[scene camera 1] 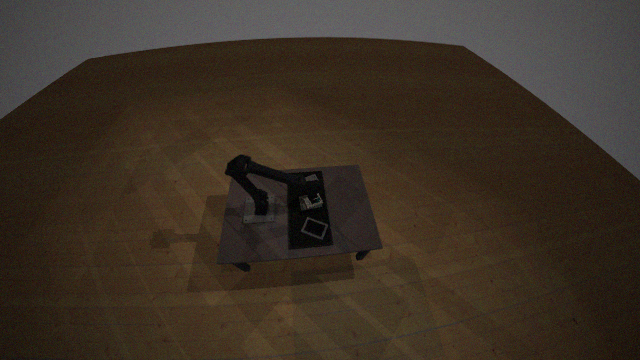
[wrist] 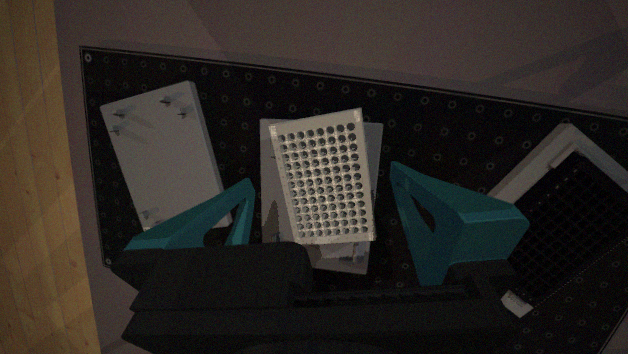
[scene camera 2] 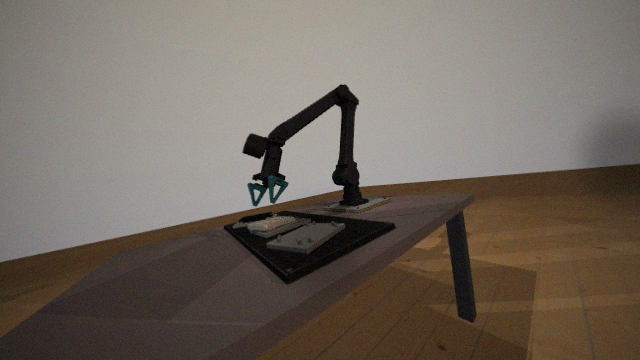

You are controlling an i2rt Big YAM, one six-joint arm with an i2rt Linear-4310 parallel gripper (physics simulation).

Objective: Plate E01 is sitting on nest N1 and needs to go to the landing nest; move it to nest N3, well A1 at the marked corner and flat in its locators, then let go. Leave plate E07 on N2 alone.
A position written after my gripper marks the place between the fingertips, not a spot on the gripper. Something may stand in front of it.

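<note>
My gripper [scene camera 2: 263, 204] [wrist: 318, 177] is open and holds nothing. A pegboard [wrist: 474, 143] is also visible.
</note>
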